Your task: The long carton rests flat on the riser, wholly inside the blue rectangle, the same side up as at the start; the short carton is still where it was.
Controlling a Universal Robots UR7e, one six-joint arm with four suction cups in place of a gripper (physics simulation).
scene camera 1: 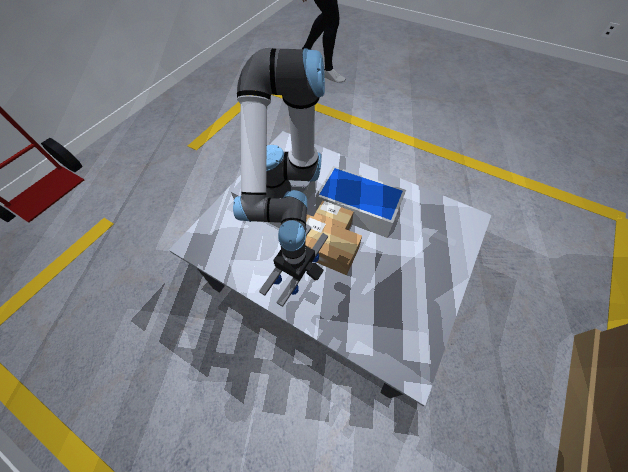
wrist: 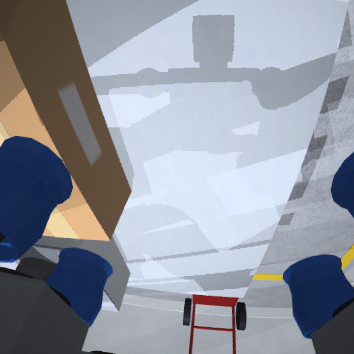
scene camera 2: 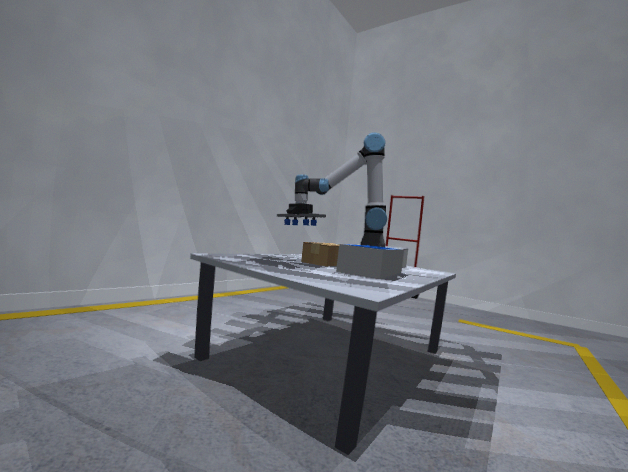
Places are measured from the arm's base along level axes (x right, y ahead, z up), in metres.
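Pixels of known places: end effector, tool point: (wrist: pixel 197 235) (scene camera 2: pixel 300 225); arm's base, origin of the base link: (scene camera 1: pixel 274 189).
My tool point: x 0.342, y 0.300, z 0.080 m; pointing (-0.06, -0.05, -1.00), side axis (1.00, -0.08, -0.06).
For each thing: its top centre in the pictures, then the offset to it from my tool point.
- long carton, middle of its top: (wrist: pixel 4 154) (scene camera 1: pixel 322 236) (scene camera 2: pixel 330 244) dx -0.213, dy +0.005, dz -0.086 m
- short carton, middle of its top: (scene camera 1: pixel 333 214) dx -0.338, dy +0.000, dz -0.086 m
- riser, middle of its top: (scene camera 1: pixel 361 192) (scene camera 2: pixel 374 247) dx -0.489, dy +0.067, dz -0.069 m
- blue rectangle, middle of its top: (scene camera 1: pixel 361 192) (scene camera 2: pixel 374 247) dx -0.489, dy +0.067, dz -0.069 m
The long carton (scene camera 1: pixel 341 247) (scene camera 2: pixel 317 254) (wrist: pixel 47 60) lies flat on the table (scene camera 1: pixel 461 215) (scene camera 2: pixel 289 282). The short carton (scene camera 1: pixel 342 217) lies between it and the riser (scene camera 1: pixel 376 224) (scene camera 2: pixel 368 262); I cannot make it out clearly in the scene camera 2 view. The blue rectangle (scene camera 1: pixel 359 193) on the riser's top bears no carton. My gripper (scene camera 1: pixel 295 272) (scene camera 2: pixel 300 221) hangs higher than the cartons, with most of its cups beyond the long carton's side, over the table. Nothing hangs from its blue cups. The arm and tool hide part of the long carton in the scene camera 1 view.
A grey box (wrist: pixel 118 274) stands beyond the long carton in the wrist view. A red hand truck (scene camera 1: pixel 48 193) (scene camera 2: pixel 407 196) (wrist: pixel 215 301) stands on the floor. A person (scene camera 1: pixel 331 31) stands behind the table. A large brown box (scene camera 1: pixel 611 406) is at the lower right.
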